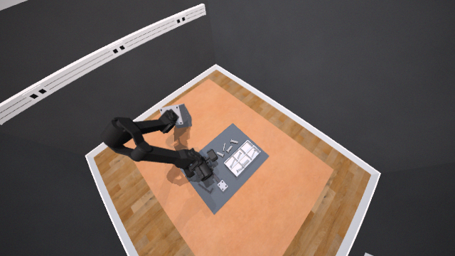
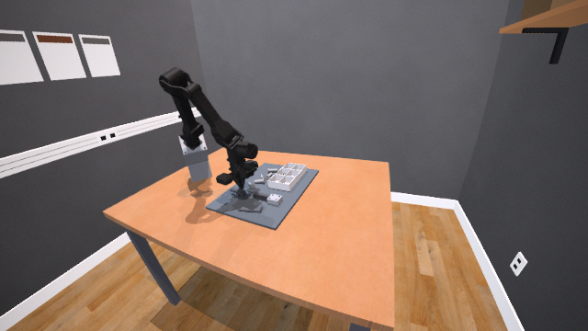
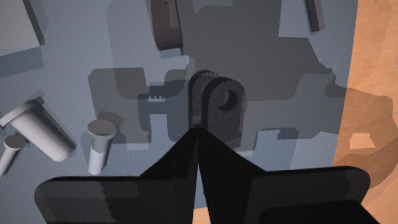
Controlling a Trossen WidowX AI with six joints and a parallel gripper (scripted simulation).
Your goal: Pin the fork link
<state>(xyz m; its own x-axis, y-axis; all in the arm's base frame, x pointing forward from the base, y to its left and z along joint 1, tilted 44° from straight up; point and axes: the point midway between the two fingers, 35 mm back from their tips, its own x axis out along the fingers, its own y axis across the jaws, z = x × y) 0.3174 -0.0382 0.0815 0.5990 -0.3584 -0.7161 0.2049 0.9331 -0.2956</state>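
The dark fork link lies 50 mm below my hand, 10 mm to the right of it and 10 mm behind it. Also, from my hand: grey mat: 100 mm to the left, 70 mm below, 70 mm ahead; then thick headed pin: 120 mm to the left, 60 mm below, 20 mm ahead; then dark flat bar: 80 mm ahead, 60 mm below.
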